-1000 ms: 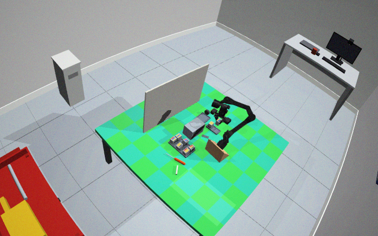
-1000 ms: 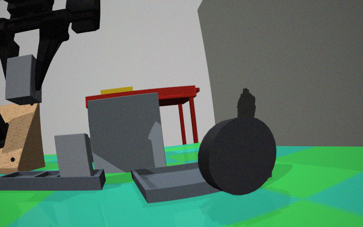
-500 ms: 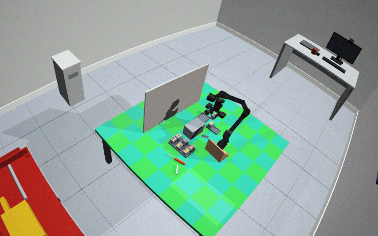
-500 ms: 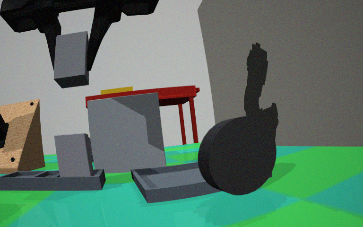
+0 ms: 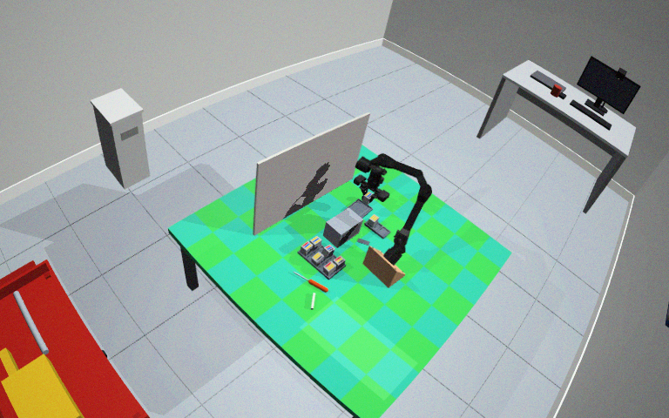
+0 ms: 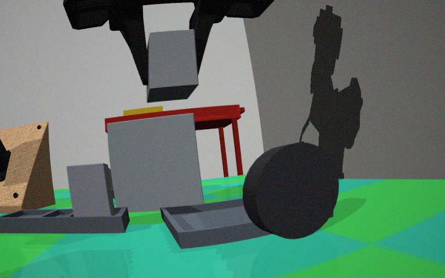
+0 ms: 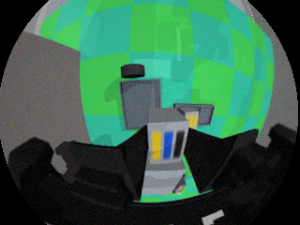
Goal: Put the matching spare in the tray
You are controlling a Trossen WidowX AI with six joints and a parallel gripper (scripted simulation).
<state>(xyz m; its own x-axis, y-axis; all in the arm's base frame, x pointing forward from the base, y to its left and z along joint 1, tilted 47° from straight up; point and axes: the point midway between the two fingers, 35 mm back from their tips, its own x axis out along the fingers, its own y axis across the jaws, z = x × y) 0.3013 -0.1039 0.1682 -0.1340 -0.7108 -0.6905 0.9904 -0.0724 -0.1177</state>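
Right now my gripper tip is 40 mm short of the flat grey tray and 100 mm above it. The rest, counted from my gripper tip: mounted unit (10 mm behind, 200 mm to the left, 60 mm below); then tall grey panel (240 mm ahead, 180 mm to the left, 120 mm above); then dark disc (50 mm ahead, 80 mm to the right, 80 mm below).
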